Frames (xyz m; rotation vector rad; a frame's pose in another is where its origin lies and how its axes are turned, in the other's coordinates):
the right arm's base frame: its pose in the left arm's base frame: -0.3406 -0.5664 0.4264 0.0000 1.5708 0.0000
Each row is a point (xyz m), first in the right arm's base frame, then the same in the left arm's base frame.
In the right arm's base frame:
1: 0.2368 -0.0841 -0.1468
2: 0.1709 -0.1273 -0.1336
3: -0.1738 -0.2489 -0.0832
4: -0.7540 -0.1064 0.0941
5: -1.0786 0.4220 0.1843
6: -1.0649 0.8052 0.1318
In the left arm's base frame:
1: -0.4874 -0.6505 0.1896
2: -0.4742 -0.6937 0.2555
3: -0.4238 -0.8153 0.6002
4: -0.2465 -0.6728 1.1804
5: -0.1563 -0.1444 1.5050
6: -0.2088 0.2388 1.4913

